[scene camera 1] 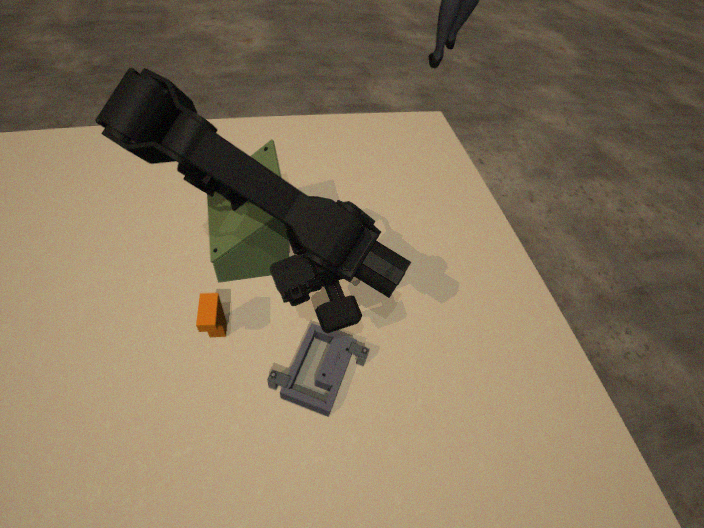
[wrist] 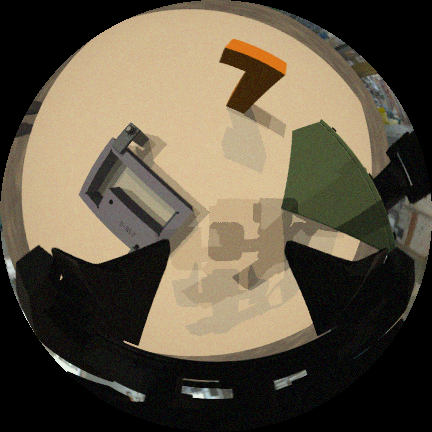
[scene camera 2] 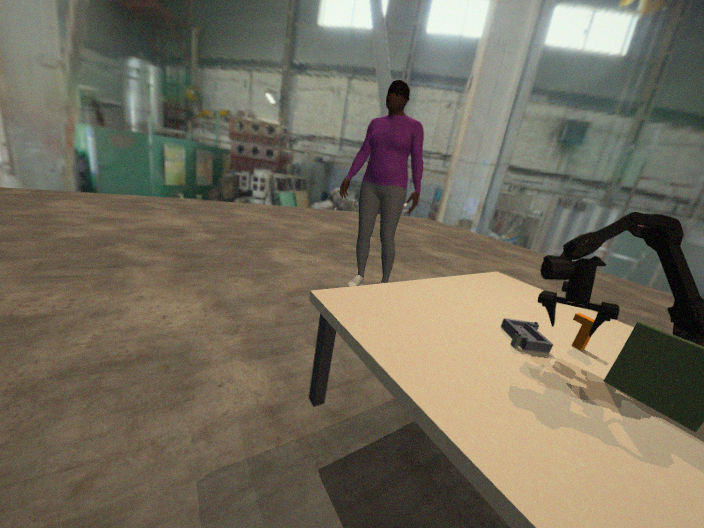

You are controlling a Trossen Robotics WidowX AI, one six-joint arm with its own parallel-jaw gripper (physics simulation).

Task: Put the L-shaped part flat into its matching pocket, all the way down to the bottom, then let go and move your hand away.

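Frame: origin at the arm's base, x back, y right, z up, level; centimetres.
Seen in the pictures: gripper, between the fingertips: (scene camera 1: pixel 314 292) (wrist: pixel 229 247) (scene camera 2: pixel 570 331); arm's base, origin of its link: (wrist: pixel 379 195) (scene camera 2: pixel 685 357).
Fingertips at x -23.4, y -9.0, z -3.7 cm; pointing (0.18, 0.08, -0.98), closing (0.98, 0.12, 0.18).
Pixels of each thing's top centre, then the offset from my fingertips to it. Level surfaces: height alone.
- orange L-shaped part, centre of its top: (wrist: pixel 258 53) (scene camera 1: pixel 207 308) (scene camera 2: pixel 587 317) dx +0.2, dy +18.1, dz +0.7 cm
- grey-purple fixture, centre of its top: (wrist: pixel 119 202) (scene camera 1: pixel 320 362) (scene camera 2: pixel 528 327) dx -10.8, dy +1.3, dz -5.4 cm
- table, height of its surface: dz -10.2 cm
The orange L-shaped part (scene camera 1: pixel 208 311) (scene camera 2: pixel 582 335) (wrist: pixel 256 82) stands upright on the table on the end of one leg, its other leg sticking out sideways at the top. The grey-purple fixture (scene camera 1: pixel 307 402) (scene camera 2: pixel 534 342) (wrist: pixel 120 215) lies flat on the table, with an L-shaped pocket that holds no part. My gripper (scene camera 1: pixel 316 296) (scene camera 2: pixel 572 330) (wrist: pixel 229 247) is open and empty, pointing down above the table, apart from the part and the fixture. In scene camera 1 its fingertips are hidden beneath it. In the wrist view the left finger hides the fixture's near corner.
A green slant-faced block (scene camera 1: pixel 247 261) (scene camera 2: pixel 659 369) (wrist: pixel 325 175) stands on the table (scene camera 1: pixel 113 426) (scene camera 2: pixel 398 318) (wrist: pixel 125 65), partly under my arm in scene camera 1. The fixture has a small clamp tab on each of two sides. A person (scene camera 2: pixel 392 147) stands beyond the table.
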